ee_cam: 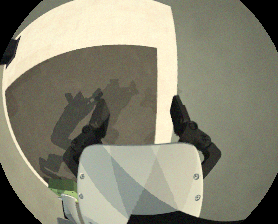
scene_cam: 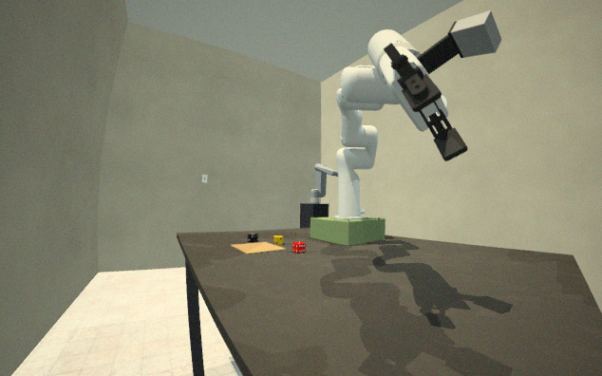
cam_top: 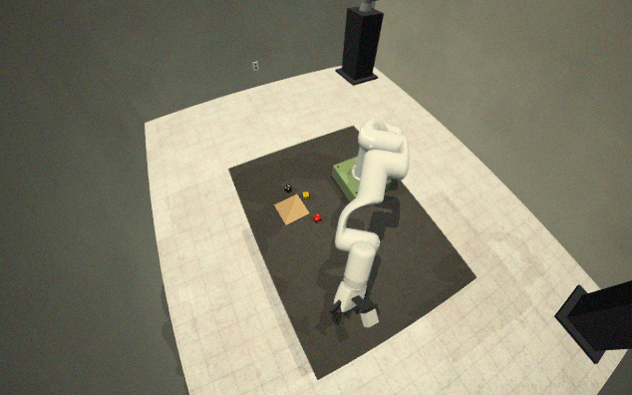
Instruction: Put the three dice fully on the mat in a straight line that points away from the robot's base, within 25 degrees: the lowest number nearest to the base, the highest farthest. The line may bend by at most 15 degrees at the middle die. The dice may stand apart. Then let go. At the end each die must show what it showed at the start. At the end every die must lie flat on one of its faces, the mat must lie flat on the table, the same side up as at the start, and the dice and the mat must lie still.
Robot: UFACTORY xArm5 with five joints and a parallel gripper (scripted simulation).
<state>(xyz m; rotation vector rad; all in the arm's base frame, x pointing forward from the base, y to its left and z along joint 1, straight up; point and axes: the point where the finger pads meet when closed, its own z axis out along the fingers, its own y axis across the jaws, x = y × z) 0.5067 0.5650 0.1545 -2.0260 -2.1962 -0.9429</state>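
The black die lies 72 cm to the right of my hand, 23 cm below it and 13 cm behind it. Round my hand: tan mat (60 cm to the right, 24 cm below, 9 cm behind); then yellow die (63 cm to the right, 23 cm below, 19 cm behind); then red die (48 cm to the right, 23 cm below, 17 cm behind).
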